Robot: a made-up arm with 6 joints. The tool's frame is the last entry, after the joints.
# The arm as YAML. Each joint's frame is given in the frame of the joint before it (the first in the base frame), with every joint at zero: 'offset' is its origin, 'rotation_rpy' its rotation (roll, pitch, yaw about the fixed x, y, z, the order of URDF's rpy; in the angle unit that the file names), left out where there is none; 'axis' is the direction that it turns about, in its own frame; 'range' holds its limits. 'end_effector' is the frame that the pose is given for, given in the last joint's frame.
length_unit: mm
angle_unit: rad
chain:
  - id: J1
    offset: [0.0, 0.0, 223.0]
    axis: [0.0, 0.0, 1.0]
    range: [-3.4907, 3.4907]
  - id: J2
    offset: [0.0, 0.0, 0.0]
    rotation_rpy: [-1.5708, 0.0, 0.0]
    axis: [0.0, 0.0, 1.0]
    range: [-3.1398, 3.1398]
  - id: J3
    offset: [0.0, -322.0, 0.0]
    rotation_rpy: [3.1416, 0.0, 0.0]
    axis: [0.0, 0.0, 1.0]
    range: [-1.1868, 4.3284]
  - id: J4
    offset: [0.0, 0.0, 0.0]
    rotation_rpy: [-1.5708, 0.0, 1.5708]
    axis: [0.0, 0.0, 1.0]
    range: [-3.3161, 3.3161]
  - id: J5
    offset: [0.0, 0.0, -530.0]
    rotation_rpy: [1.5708, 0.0, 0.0]
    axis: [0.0, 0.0, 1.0]
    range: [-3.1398, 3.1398]
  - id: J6
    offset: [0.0, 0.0, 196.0]
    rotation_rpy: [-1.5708, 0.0, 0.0]
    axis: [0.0, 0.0, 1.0]
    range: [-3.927, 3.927]
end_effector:
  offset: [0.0, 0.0, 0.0]
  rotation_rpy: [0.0, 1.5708, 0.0]
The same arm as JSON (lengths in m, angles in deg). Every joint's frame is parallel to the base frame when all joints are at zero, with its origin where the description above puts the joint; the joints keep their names.
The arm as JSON. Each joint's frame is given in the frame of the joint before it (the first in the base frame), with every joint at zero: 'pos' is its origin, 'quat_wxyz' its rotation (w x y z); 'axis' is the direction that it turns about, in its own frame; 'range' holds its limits. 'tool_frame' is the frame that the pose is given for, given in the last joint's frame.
{"length_unit": "m", "angle_unit": "deg", "joints": [
  {"joint": "J1", "pos": [0.0, 0.0, 0.223], "quat_wxyz": [1.0, 0.0, 0.0, 0.0], "axis": [0.0, 0.0, 1.0], "range": [-200.0, 200.0]},
  {"joint": "J2", "pos": [0.0, 0.0, 0.0], "quat_wxyz": [1.0, 0.0, 0.0, 0.0], "axis": [0.0, 1.0, 0.0], "range": [-179.9, 179.9]},
  {"joint": "J3", "pos": [0.0, 0.0, 0.322], "quat_wxyz": [1.0, 0.0, 0.0, 0.0], "axis": [0.0, -1.0, 0.0], "range": [-68.0, 248.0]},
  {"joint": "J4", "pos": [0.0, 0.0, 0.0], "quat_wxyz": [1.0, 0.0, 0.0, 0.0], "axis": [-1.0, 0.0, 0.0], "range": [-190.0, 190.0]},
  {"joint": "J5", "pos": [0.53, 0.0, 0.0], "quat_wxyz": [1.0, 0.0, 0.0, 0.0], "axis": [0.0, -1.0, 0.0], "range": [-179.9, 179.9]},
  {"joint": "J6", "pos": [0.0, -0.196, 0.0], "quat_wxyz": [1.0, 0.0, 0.0, 0.0], "axis": [-1.0, 0.0, 0.0], "range": [-225.0, 225.0]}
], "tool_frame": {"pos": [0.0, 0.0, 0.0], "quat_wxyz": [1.0, 0.000002, 0.0, -0.000002]}}

